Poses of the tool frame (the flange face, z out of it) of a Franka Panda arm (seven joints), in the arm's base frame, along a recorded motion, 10 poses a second.
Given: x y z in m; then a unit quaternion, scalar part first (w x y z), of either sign.
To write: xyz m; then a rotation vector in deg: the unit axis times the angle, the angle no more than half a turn. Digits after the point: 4 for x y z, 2 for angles.
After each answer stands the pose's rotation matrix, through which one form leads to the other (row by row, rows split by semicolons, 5 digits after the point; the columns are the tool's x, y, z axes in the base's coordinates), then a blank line. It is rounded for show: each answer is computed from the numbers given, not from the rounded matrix.
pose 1, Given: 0.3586 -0.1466 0.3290 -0.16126 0.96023 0.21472 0.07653
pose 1, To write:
0.3586 -0.1466 0.3290 -157.07 -35.12 -12.52
0.89608 0.43704 0.07772; 0.38768 -0.85578 0.34256; 0.21622 -0.27683 -0.93628

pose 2, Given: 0.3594 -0.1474 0.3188 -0.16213 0.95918 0.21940 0.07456
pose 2, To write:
0.3594 -0.1474 0.3188 -156.83 -35.87 -12.19
0.89261 0.44506 0.07189; 0.39671 -0.85116 0.34374; 0.21417 -0.27830 -0.93631

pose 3, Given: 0.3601 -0.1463 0.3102 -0.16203 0.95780 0.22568 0.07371
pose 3, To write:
0.3601 -0.1463 0.3102 -156.61 -36.90 -12.05
0.88727 0.45620 0.06807; 0.40843 -0.84563 0.34365; 0.21433 -0.27712 -0.93663

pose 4, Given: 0.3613 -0.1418 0.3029 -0.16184 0.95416 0.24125 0.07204
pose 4, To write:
0.3613 -0.1418 0.3029 -156.03 -39.45 -11.78
0.87322 0.48370 0.05939; 0.43706 -0.83121 0.34360; 0.21556 -0.27408 -0.93724

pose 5, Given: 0.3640 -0.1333 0.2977 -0.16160 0.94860 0.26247 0.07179
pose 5, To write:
0.3640 -0.1333 0.2977 -155.14 -42.93 -11.74
0.85191 0.52116 0.05137; 0.47476 -0.80999 0.34427; 0.22103 -0.26890 -0.93746

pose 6, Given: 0.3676 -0.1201 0.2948 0.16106 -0.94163 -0.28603 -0.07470
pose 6, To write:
0.3676 -0.1201 0.2948 -154.05 -46.79 -12.22
0.82521 0.56273 0.04854; 0.51461 -0.78449 0.34605; 0.23282 -0.26058 -0.93696

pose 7, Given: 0.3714 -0.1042 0.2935 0.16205 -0.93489 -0.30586 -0.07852
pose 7, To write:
0.3714 -0.1042 0.2935 -152.86 -50.01 -12.84
0.80057 0.59734 0.04769; 0.54645 -0.76038 0.35103; 0.24595 -0.25497 -0.93515

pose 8, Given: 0.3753 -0.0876 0.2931 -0.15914 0.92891 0.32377 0.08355
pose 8, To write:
0.3753 -0.0876 0.2931 -152.13 -53.02 -13.68
0.77639 0.62809 0.05217; 0.57491 -0.73970 0.34975; 0.25827 -0.24155 -0.93539

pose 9, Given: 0.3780 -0.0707 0.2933 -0.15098 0.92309 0.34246 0.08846
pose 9, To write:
0.3780 -0.0707 0.2933 -151.87 -56.34 -14.55
0.74979 0.65896 0.05990; 0.60553 -0.71985 0.33933; 0.26672 -0.21815 -0.93876

